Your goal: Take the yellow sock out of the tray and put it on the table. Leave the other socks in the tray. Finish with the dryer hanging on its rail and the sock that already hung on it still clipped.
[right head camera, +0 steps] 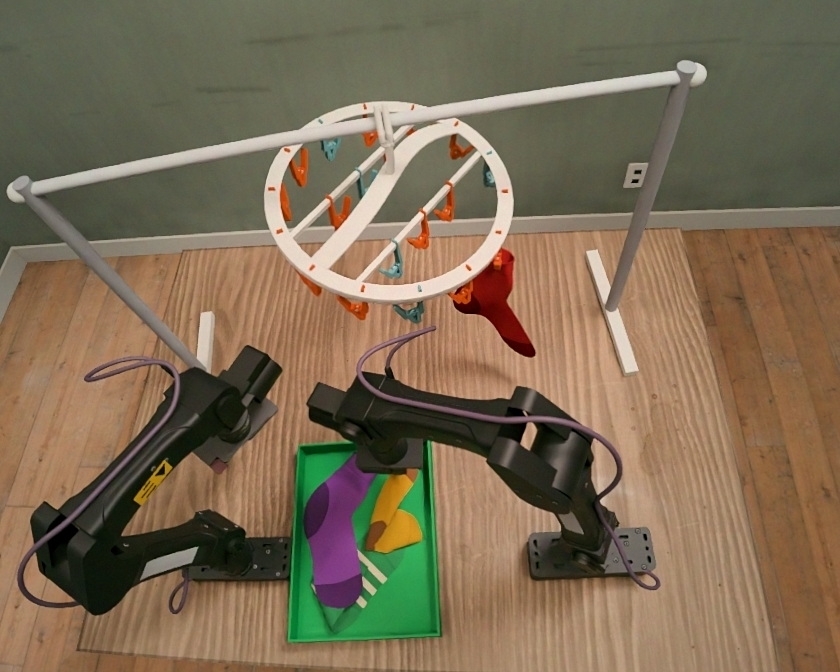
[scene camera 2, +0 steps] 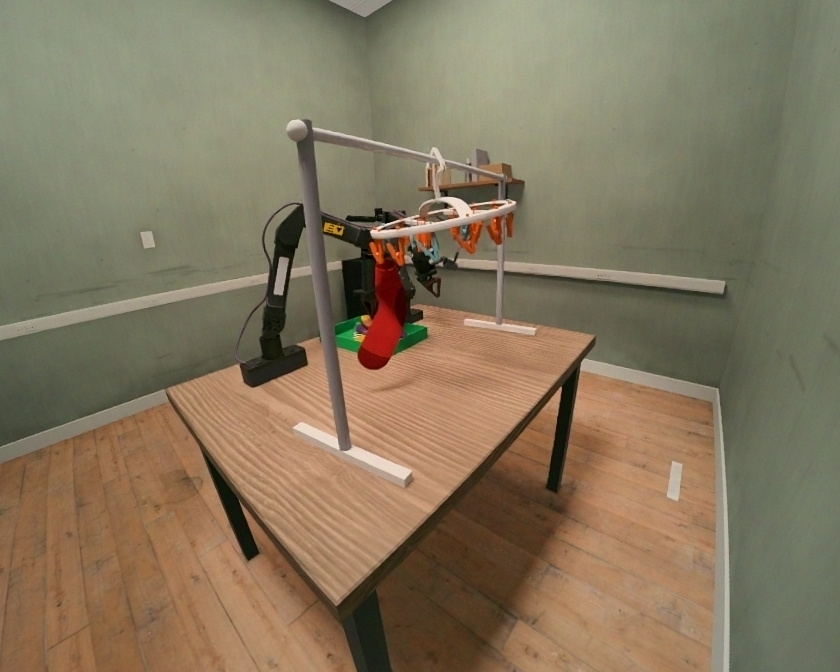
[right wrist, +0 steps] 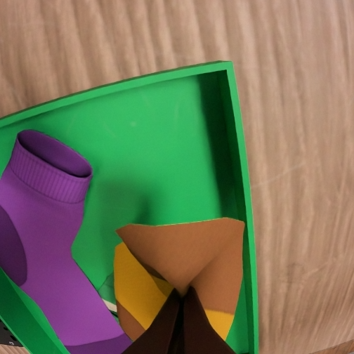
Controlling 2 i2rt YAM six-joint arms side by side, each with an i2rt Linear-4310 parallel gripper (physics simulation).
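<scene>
The yellow sock with brown cuff (right head camera: 396, 531) (right wrist: 217, 265) has its cuff pinched at the fingertips of my right gripper (right head camera: 389, 458) (right wrist: 184, 296), which is shut on it; its foot is low, over the green tray (right head camera: 420, 609) (scene camera 2: 414, 340) (right wrist: 160, 120). The purple sock (right head camera: 334, 522) (right wrist: 52, 235) and the green striped sock (right head camera: 372, 576) lie in the tray. My left gripper (right head camera: 219, 465) (scene camera 2: 432, 285) is open, left of the tray in the head view. The dryer (right head camera: 505, 217) (scene camera 2: 437, 227) hangs on its rail (right head camera: 210, 155) (scene camera 2: 378, 145). The red sock (right head camera: 500, 308) (scene camera 2: 382, 332) is clipped to the dryer.
Orange and blue clips hang around the dryer ring. Grey posts (right head camera: 643, 203) (scene camera 2: 320, 280) on white feet (right head camera: 622, 346) (scene camera 2: 378, 468) hold the rail over the table (right head camera: 560, 420) (scene camera 2: 448, 413). The arm bases stand on either side of the tray.
</scene>
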